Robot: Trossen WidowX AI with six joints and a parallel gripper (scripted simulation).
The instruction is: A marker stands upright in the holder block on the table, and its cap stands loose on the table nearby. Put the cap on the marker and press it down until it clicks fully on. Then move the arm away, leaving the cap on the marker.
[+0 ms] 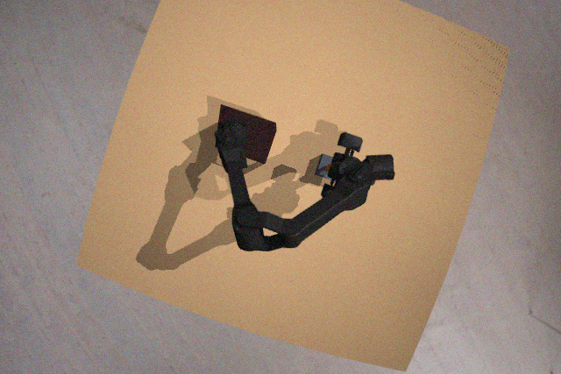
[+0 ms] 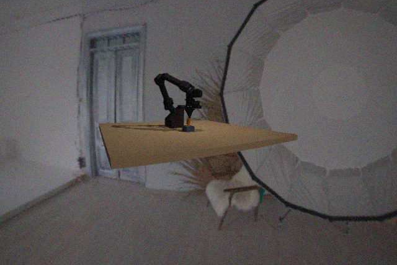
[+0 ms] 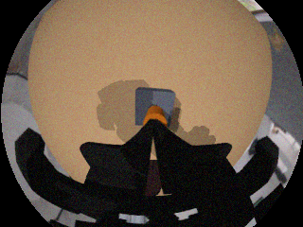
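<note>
Now: gripper tip 2 cm above the orange cap and 1 cm past it. Round my gripper tip: grey holder block (8 cm below, 1 cm behind).
</note>
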